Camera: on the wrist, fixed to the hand. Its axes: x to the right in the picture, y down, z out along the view.
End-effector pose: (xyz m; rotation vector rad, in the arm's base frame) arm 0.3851 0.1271 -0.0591 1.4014 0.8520 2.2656
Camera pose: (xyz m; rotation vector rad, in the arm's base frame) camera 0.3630 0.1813 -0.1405 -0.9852 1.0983 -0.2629
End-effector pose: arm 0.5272 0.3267 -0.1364 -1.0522 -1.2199 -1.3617
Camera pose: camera 0.4359 0.2993 -0.1674 -1.4649 0.7852 1.3018
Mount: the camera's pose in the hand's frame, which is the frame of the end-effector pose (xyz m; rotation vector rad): -0.0148 -0.0945 -0.0300 0.0122 -0.5029 3.0178
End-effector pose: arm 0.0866 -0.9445 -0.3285 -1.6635 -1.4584 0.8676
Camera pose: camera 0.0648 -0.9553 -0.2313 1.3366 -1.4021 -1.2362
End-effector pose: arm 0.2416 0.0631 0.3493 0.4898 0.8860 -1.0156
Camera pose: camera 0.1425 0.0482 0.3481 0.7933 -0.7798 1.6184
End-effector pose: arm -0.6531 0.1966 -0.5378 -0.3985 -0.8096 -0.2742
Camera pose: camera -0.6799 0.1003 -0.5449 -1.2106 0.0777 2.6718
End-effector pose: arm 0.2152 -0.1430 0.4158 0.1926 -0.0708 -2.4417
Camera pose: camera 0.1715 -0.0609 0.3784 -0.3609 -0.2729 0.5797
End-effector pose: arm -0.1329 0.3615 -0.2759 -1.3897 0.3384 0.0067
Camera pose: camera -0.1348 0.3177 -0.1858 0.3952 1.5484 2.5738
